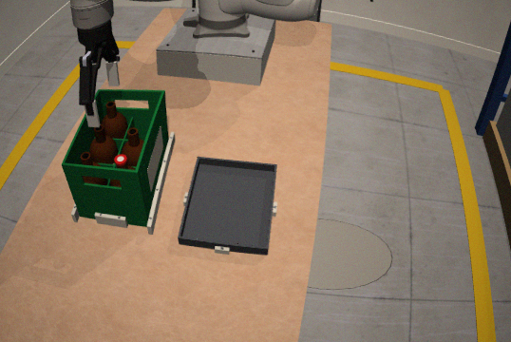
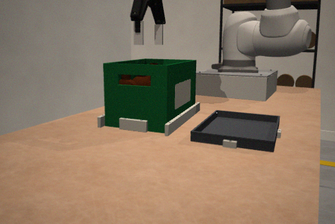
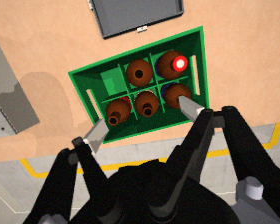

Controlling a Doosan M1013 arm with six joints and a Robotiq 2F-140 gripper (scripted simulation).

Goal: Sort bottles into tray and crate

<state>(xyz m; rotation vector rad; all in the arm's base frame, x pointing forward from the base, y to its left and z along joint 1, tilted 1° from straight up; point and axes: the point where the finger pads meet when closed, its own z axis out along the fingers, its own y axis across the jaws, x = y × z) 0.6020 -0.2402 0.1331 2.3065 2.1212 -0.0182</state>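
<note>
My gripper is now 110 mm short of the bottle, 50 mm to the right of it and 150 mm above it. The rest, counted from my hand: crate 10 mm ahead, 20 mm to the left, 150 mm below; dark grey tray 90 mm ahead, 280 mm to the left, 220 mm below.
</note>
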